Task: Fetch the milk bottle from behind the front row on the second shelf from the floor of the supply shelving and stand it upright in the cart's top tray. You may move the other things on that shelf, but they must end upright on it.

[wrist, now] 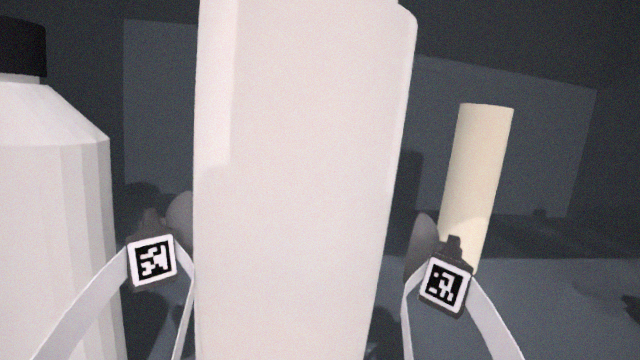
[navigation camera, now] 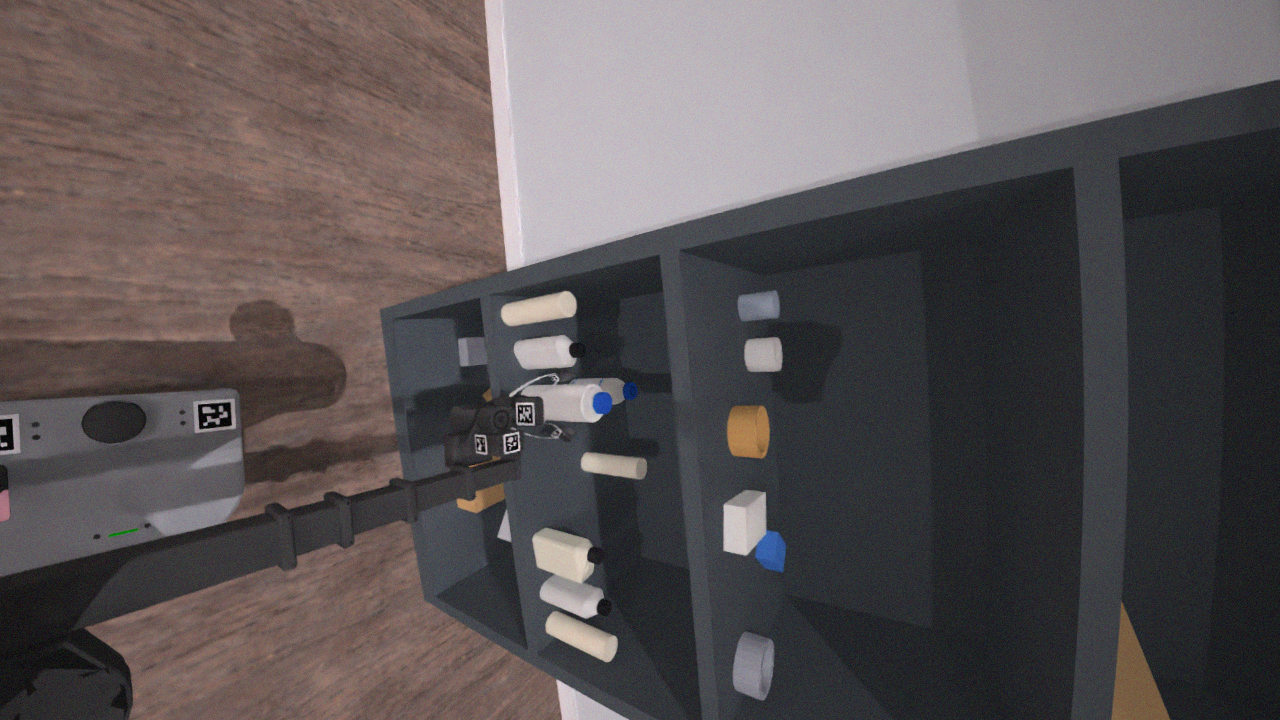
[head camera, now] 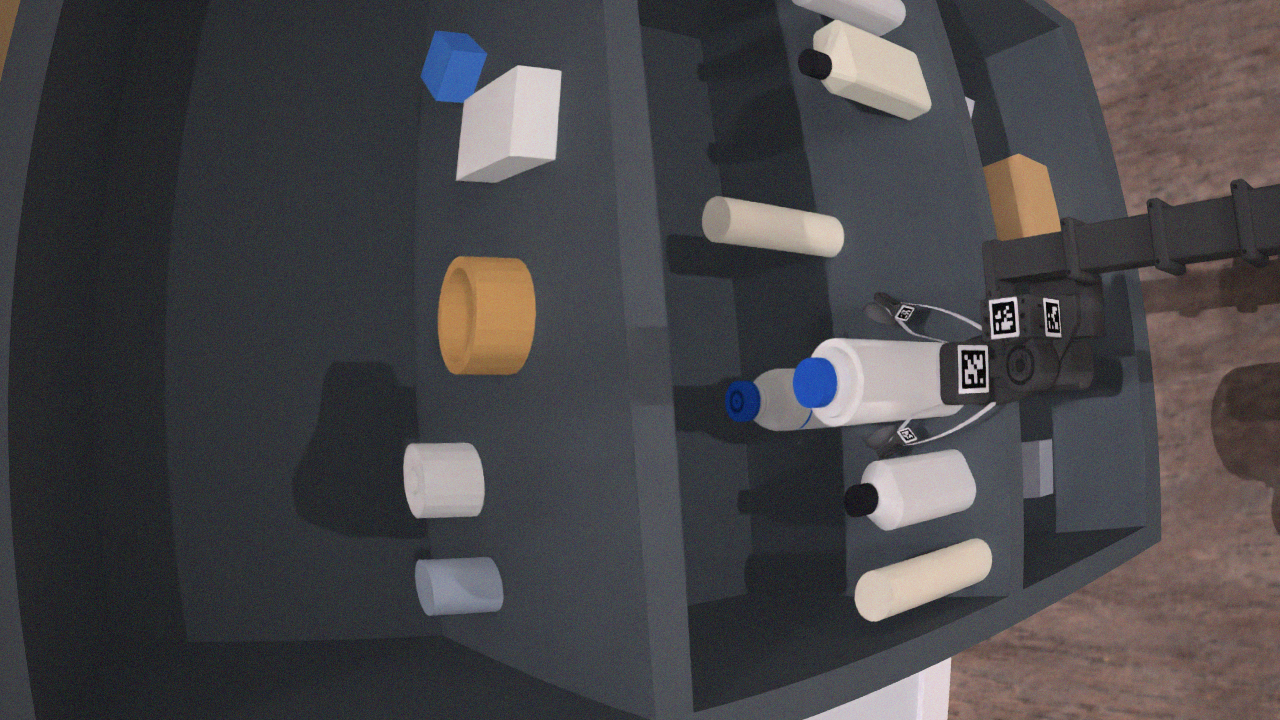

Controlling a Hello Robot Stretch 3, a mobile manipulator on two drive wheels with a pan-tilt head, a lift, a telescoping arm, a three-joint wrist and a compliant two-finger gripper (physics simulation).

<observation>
In view: the gripper [wrist: 304,227], a milk bottle [head camera: 769,400], a white bottle with blue cap [head camera: 846,381], a cream jug [navigation camera: 573,557], a white box [head camera: 509,126] and a blue block [navigation camera: 771,549].
The milk bottle shows as well in the navigation camera view [navigation camera: 619,391]. The white bottle with blue cap is seen too in the wrist view [wrist: 298,119] and in the navigation camera view [navigation camera: 564,402]. The white box is seen too in the navigation camera view [navigation camera: 744,515]. The wrist view misses the milk bottle, which is hidden by the white bottle with blue cap. The wrist view does not show the cream jug: it is out of frame.
</observation>
